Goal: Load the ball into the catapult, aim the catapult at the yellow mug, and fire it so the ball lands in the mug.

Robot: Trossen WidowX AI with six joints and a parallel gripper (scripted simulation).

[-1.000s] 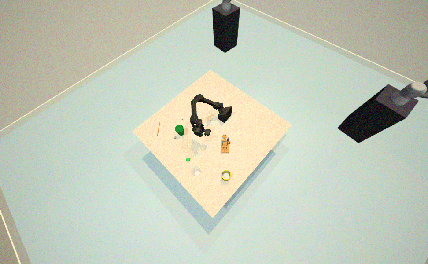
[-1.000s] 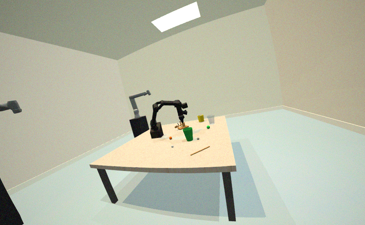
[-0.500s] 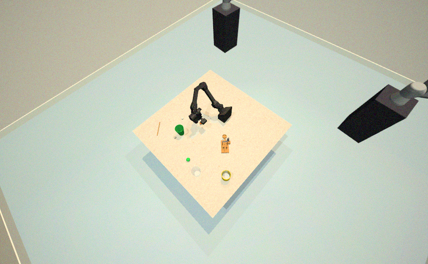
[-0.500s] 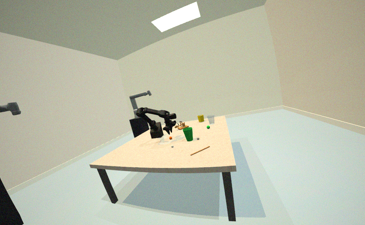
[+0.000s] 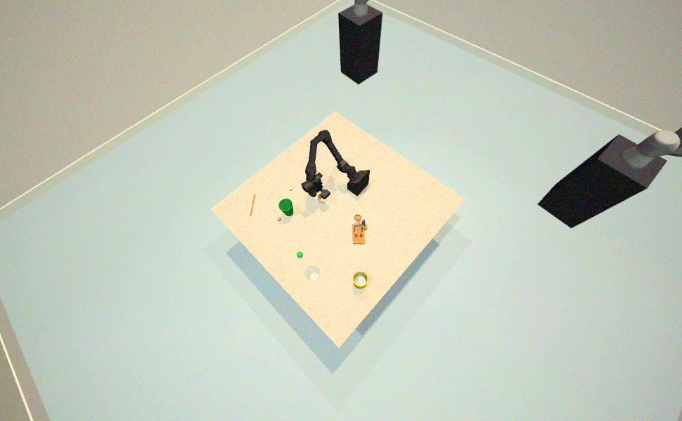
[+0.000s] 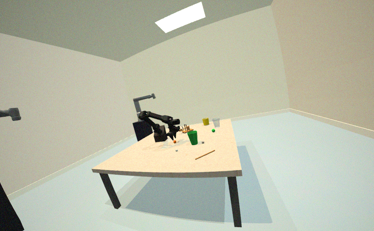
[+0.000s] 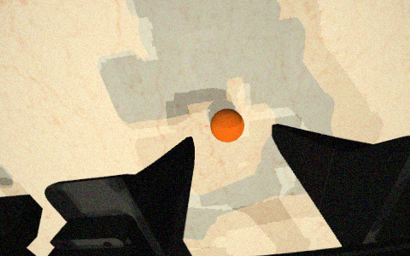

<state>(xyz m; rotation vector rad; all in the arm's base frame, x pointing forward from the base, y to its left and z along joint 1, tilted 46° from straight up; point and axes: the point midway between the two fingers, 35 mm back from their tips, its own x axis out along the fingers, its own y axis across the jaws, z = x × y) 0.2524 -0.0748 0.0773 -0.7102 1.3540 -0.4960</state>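
The orange ball is 3 cm below my gripper tip. Round my gripper tip: green ball: 38 cm ahead, 25 cm to the left, 2 cm below; then wooden catapult: 37 cm to the left, 5 cm behind, 1 cm above; then green cup: 24 cm ahead, 5 cm to the right, 1 cm below.
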